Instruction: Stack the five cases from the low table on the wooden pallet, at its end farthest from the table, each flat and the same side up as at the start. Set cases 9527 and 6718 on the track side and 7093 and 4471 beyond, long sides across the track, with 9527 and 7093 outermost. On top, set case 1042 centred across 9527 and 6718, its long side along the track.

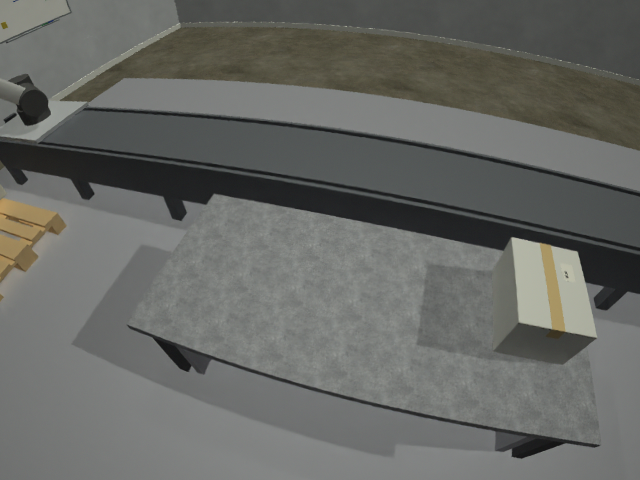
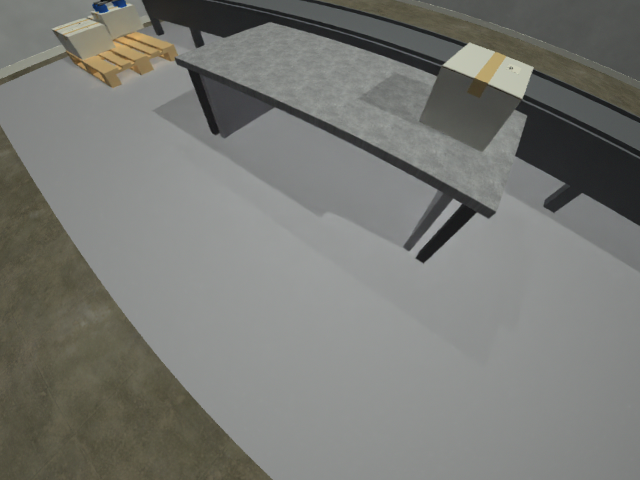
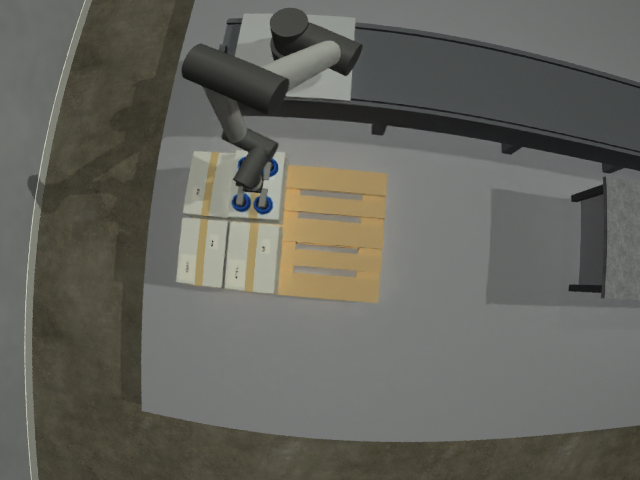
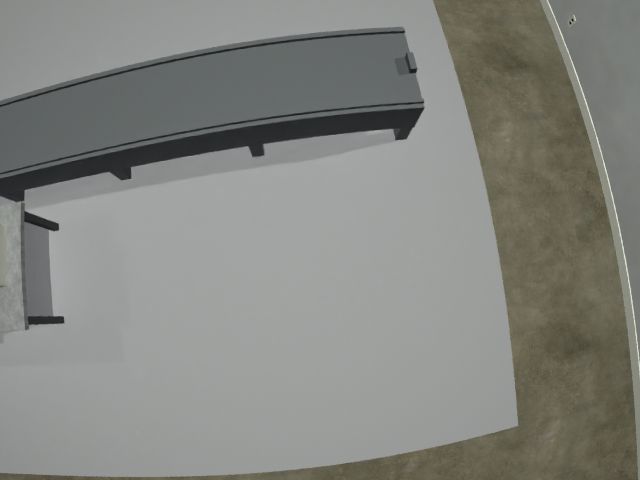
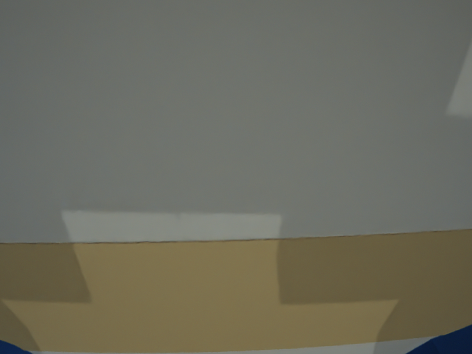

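Seen in the pictures: hand at its tool point: (image 5: 228, 241); arm's base at its link origin: (image 1: 37, 118).
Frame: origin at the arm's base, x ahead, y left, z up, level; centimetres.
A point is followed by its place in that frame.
Observation:
My suction head (image 3: 254, 184) {x 80.2, y -13.2, z -14.2 cm} (image 2: 109, 5) {x 80.2, y -13.2, z -14.2 cm} is shut on a taped white case (image 3: 278, 191) {x 82.7, y -0.1, z -12.0 cm} (image 2: 126, 21) {x 76.1, y 1.4, z -24.0 cm} (image 5: 225, 125) {x 80.3, y -18.1, z -12.0 cm}, by its place case 6718; its number is hidden. The case is flat at the inner track-side place of the pallet (image 3: 330, 229) {x 98.0, y 29.8, z -42.5 cm} (image 1: 25, 211) {x 66.8, y 28.1, z -42.6 cm}, level with its neighbours as far as I can tell. Case 9527 (image 3: 192, 204) {x 92.0, y -51.8, z -20.1 cm} is outermost on the track side. Beyond, case 7093 (image 3: 214, 263) {x 125.0, y -34.3, z -20.1 cm} is outermost and case 4471 (image 3: 266, 271) {x 126.5, y -3.6, z -20.1 cm} (image 2: 93, 43) {x 119.9, y 1.5, z -32.3 cm} inner, by place; labels are too small to read. A larger case (image 1: 532, 289) {x 87.6, y 354.1, z 18.5 cm} (image 2: 470, 108) {x 102.2, y 363.8, z 9.1 cm}, apparently 1042, stands on the low table (image 1: 310, 289) {x 92.3, y 274.8, z -4.0 cm} (image 2: 310, 67) {x 94.0, y 282.5, z -4.0 cm}.
The rail track (image 1: 330, 155) (image 3: 465, 72) (image 4: 232, 77) runs alongside the table and pallet. The arm's carriage (image 3: 330, 85) {x 21.2, y 23.4, z 0.0 cm} stands at the track's pallet end, with the arm reaching down over the track-side cases. The pallet's slatted end nearest the table shows bare boards.

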